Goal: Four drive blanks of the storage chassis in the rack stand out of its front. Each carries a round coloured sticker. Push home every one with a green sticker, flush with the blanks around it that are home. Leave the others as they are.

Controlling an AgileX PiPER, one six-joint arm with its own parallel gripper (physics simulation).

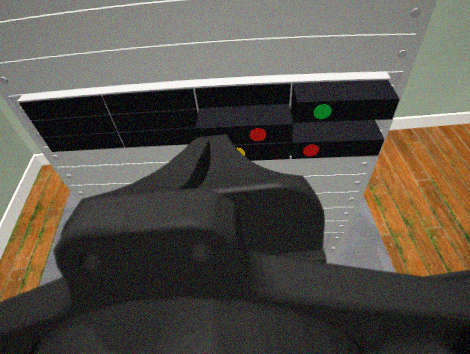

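Observation:
The storage chassis shows a black front of blanks in columns. At the top right, a blank (357, 106) with a green sticker (323, 111) stands out of the front. Below it, a blank (350, 147) with a red sticker (311, 150) also stands out. In the column to its left, another blank (277, 134) with a red sticker (258, 134) stands out. Under that is a blank (267, 152) with a yellow sticker (241, 152), partly hidden by my gripper. My gripper (214, 157) is shut and empty, its tips showing in front of the lower middle of the chassis; I cannot tell whether they touch it.
Flat black blanks (70, 122) fill the left part of the chassis front. Grey rack panels (210, 60) lie above, and more panels (345, 182) below. A wooden floor (425, 200) and green walls (440, 65) with white skirting show beyond the rack's sides.

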